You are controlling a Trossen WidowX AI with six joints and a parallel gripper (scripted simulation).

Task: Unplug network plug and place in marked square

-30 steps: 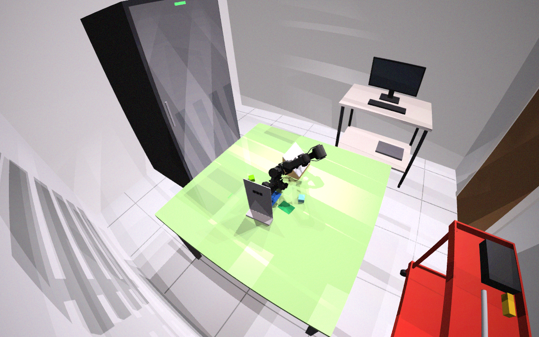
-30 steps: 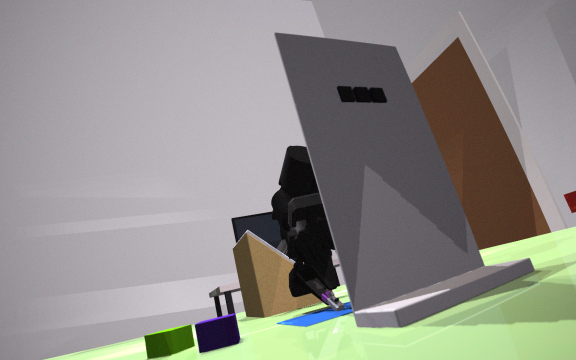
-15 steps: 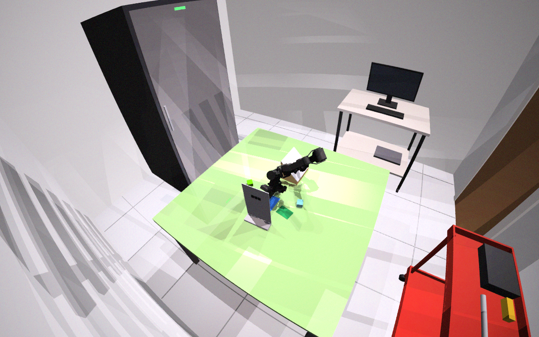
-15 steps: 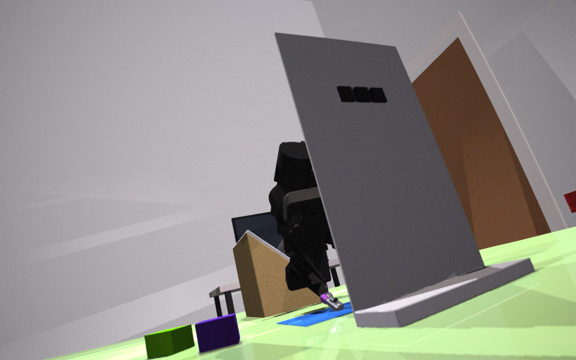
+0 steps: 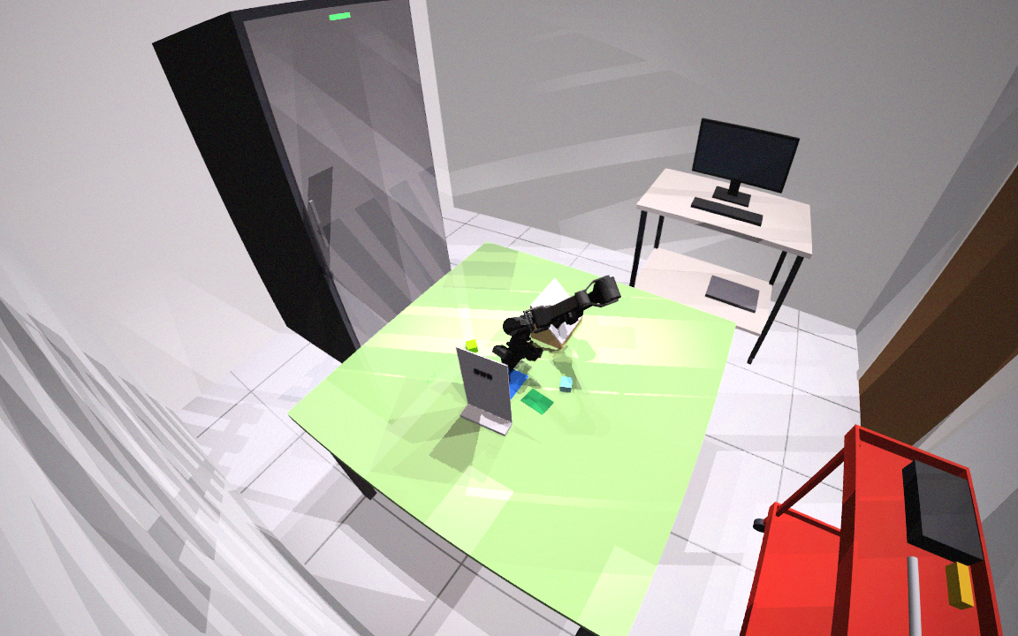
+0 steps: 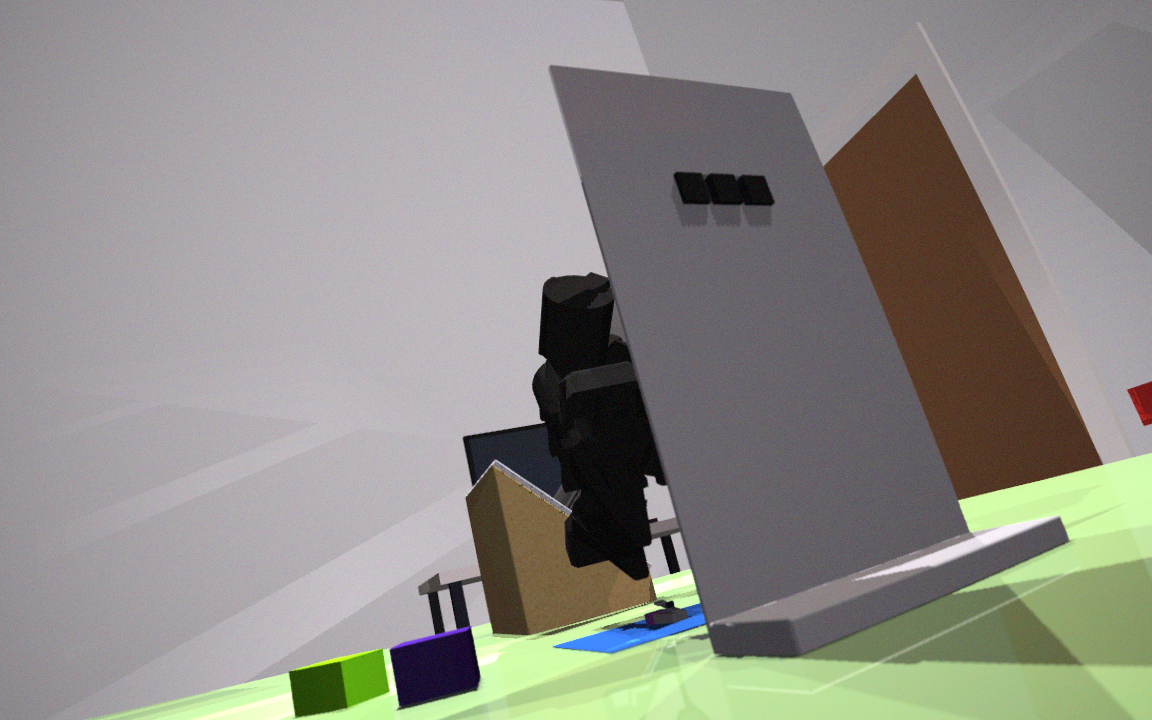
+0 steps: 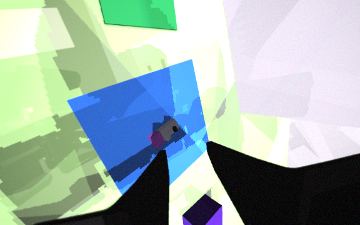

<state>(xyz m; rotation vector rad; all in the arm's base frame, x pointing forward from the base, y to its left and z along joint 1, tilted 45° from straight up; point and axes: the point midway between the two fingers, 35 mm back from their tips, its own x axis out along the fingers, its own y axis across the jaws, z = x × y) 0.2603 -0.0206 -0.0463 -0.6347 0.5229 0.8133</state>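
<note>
My gripper tip is now 1 cm short of the network plug and 3 cm above it. Also, from my gripper tip: dark green tile: 3 cm ahead, 14 cm to the left, 4 cm below; upright panel: 17 cm ahead, 3 cm to the left, 9 cm above; blue marked square: 1 cm ahead, 4 cm below.
</note>
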